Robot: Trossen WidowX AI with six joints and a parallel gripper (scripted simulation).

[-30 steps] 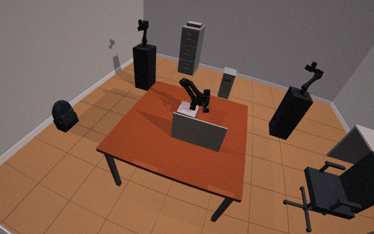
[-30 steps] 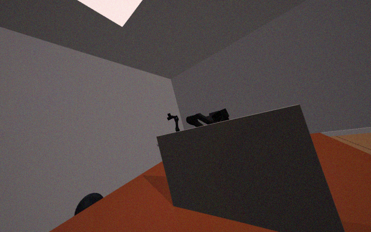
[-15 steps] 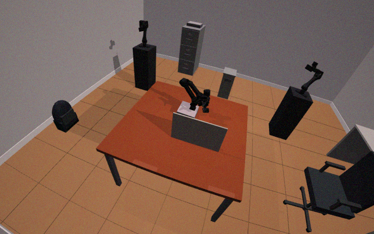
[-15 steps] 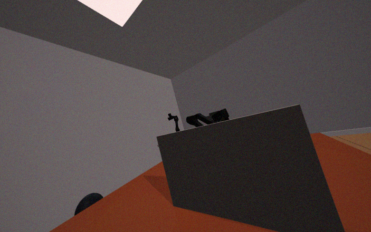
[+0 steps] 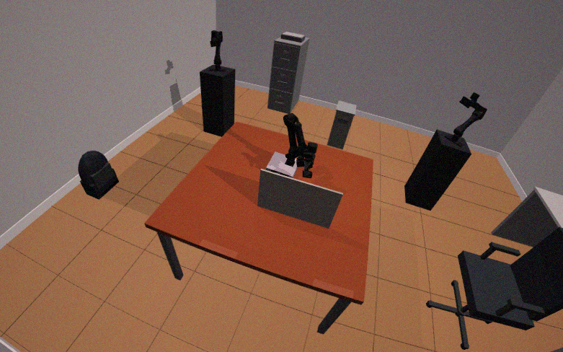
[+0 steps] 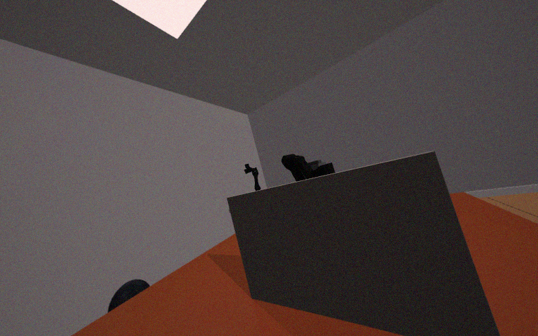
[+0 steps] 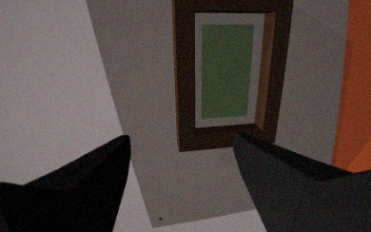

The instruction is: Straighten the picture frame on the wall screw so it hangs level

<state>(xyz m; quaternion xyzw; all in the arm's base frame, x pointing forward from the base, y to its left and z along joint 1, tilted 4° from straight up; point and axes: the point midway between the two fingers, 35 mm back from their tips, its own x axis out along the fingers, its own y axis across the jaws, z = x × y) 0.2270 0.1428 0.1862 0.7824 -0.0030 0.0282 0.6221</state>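
Now: gripper tip 150 mm short of the brown picture frame, 60 mm above it and 10 mm to the right of it. Round my gripper tip: grey wall panel (160 mm ahead, 70 mm below, 10 mm to the left).
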